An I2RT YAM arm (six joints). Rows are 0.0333 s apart.
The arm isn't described. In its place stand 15 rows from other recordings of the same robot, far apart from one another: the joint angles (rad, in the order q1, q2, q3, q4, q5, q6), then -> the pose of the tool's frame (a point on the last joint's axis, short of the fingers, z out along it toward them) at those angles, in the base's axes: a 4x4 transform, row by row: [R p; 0 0 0 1], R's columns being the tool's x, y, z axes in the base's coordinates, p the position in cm.
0.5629, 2.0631, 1.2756, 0.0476, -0.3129, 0.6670 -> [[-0.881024, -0.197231, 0.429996, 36.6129], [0.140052, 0.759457, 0.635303, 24.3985], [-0.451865, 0.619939, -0.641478, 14.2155], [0, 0, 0, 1]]
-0.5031, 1.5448, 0.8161, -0.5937, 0.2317, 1.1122 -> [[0.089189, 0.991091, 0.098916, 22.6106], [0.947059, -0.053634, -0.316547, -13.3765], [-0.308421, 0.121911, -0.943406, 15.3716], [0, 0, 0, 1]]
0.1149, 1.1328, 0.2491, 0.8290, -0.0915, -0.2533 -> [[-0.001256, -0.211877, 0.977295, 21.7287], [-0.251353, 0.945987, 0.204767, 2.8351], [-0.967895, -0.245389, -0.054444, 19.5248], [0, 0, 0, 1]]
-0.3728, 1.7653, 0.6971, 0.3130, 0.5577, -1.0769 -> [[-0.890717, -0.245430, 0.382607, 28.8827], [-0.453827, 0.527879, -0.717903, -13.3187], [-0.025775, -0.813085, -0.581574, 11.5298], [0, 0, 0, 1]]
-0.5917, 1.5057, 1.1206, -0.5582, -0.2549, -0.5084 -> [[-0.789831, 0.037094, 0.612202, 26.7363], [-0.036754, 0.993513, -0.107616, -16.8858], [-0.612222, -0.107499, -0.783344, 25.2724], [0, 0, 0, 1]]
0.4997, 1.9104, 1.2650, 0.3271, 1.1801, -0.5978 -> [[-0.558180, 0.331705, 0.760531, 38.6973], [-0.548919, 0.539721, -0.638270, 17.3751], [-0.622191, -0.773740, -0.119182, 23.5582], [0, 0, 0, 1]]
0.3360, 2.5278, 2.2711, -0.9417, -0.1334, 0.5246 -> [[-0.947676, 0.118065, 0.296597, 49.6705], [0.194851, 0.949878, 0.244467, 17.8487], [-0.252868, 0.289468, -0.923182, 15.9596], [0, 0, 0, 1]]
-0.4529, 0.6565, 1.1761, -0.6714, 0.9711, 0.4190 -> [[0.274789, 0.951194, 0.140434, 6.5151], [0.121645, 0.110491, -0.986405, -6.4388], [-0.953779, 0.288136, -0.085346, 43.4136], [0, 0, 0, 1]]
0.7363, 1.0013, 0.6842, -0.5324, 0.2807, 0.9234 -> [[-0.742165, 0.136418, 0.656187, 15.5257], [0.361742, 0.905744, 0.220842, 12.7404], [-0.564210, 0.401272, -0.721559, 23.5192], [0, 0, 0, 1]]
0.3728, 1.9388, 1.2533, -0.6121, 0.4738, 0.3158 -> [[-0.917476, 0.079423, 0.389782, 35.1551], [-0.062066, 0.939283, -0.337484, 12.0046], [-0.392920, -0.333826, -0.856840, 14.9414], [0, 0, 0, 1]]
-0.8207, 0.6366, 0.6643, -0.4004, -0.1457, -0.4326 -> [[-0.490190, 0.469433, 0.734402, 10.7864], [-0.082375, 0.813853, -0.575202, -10.8180], [-0.867714, -0.342455, -0.360273, 29.7432], [0, 0, 0, 1]]
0.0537, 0.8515, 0.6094, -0.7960, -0.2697, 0.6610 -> [[-0.793734, 0.380584, 0.474493, 15.2578], [0.549904, 0.782399, 0.292332, 1.7701], [-0.259986, 0.492959, -0.830301, 21.8309], [0, 0, 0, 1]]
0.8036, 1.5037, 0.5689, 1.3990, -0.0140, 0.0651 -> [[0.262714, -0.747151, 0.610529, 20.3775], [0.366169, 0.662623, 0.653338, 21.2051], [-0.892694, 0.051916, 0.447664, 26.4515], [0, 0, 0, 1]]
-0.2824, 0.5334, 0.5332, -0.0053, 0.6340, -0.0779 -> [[-0.067010, 0.790590, 0.608669, 12.8927], [-0.045840, 0.606956, -0.793412, -5.9367], [-0.996699, -0.081068, -0.004431, 30.7122], [0, 0, 0, 1]]
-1.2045, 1.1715, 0.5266, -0.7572, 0.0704, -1.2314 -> [[-0.999753, -0.021464, -0.005690, 5.7694], [-0.020075, 0.983174, -0.181564, -15.7390], [0.009492, -0.181405, -0.983363, 14.9453], [0, 0, 0, 1]]
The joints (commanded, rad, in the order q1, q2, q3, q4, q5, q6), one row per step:
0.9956, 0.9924, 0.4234, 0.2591, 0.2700, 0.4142
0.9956, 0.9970, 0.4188, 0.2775, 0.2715, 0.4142
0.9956, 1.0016, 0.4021, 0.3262, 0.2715, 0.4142
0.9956, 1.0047, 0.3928, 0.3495, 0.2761, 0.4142
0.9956, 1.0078, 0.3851, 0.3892, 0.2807, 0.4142
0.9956, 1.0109, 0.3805, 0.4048, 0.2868, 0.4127
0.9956, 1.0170, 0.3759, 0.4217, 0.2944, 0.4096
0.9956, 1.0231, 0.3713, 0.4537, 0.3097, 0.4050
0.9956, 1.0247, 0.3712, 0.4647, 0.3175, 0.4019
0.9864, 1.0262, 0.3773, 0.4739, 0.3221, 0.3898
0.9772, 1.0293, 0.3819, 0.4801, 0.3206, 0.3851
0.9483, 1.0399, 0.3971, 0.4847, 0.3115, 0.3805
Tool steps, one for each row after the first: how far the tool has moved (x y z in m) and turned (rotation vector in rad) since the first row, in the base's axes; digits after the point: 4 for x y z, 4 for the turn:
0.0003, 0.0004, -0.0006, 0.0075, -0.0054, -0.0014
0.0004, 0.0005, -0.0021, 0.0305, -0.0203, -0.0014
0.0004, 0.0002, -0.0035, 0.0389, -0.0273, -0.0059
0.0008, 0.0005, -0.0025, 0.0625, -0.0440, -0.0103
0.0010, 0.0005, -0.0030, 0.0672, -0.0505, -0.0158
0.0014, 0.0007, -0.0040, 0.0691, -0.0575, -0.0224
0.0022, 0.0009, -0.0033, 0.0815, -0.0749, -0.0362
0.0026, 0.0010, -0.0025, 0.0860, -0.0833, -0.0431
0.0049, 0.0006, 0.0002, 0.0876, -0.0994, -0.0542
0.0071, 0.0002, 0.0018, 0.0903, -0.1065, -0.0610
0.0137, -0.0010, 0.0053, 0.0942, -0.1140, -0.0801

